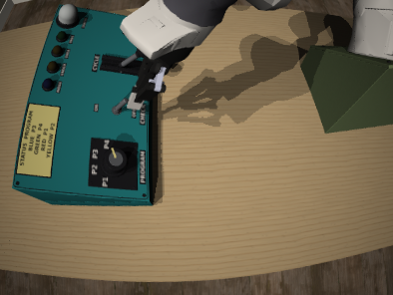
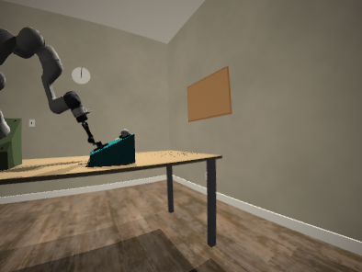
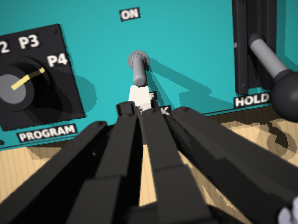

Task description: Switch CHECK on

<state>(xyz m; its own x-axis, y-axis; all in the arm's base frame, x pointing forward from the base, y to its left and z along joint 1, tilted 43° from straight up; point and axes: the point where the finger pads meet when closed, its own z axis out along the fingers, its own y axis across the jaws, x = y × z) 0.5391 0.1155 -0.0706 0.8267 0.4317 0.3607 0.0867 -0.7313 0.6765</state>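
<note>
The check toggle is 40 mm ahead of my hand and 30 mm below it. Also, from my hand: program dial 40 mm ahead, 110 mm to the left, 30 mm below; mode button 70 mm ahead, 240 mm to the right, 20 mm below; black ball lever 30 mm ahead, 120 mm to the right, 20 mm below.
</note>
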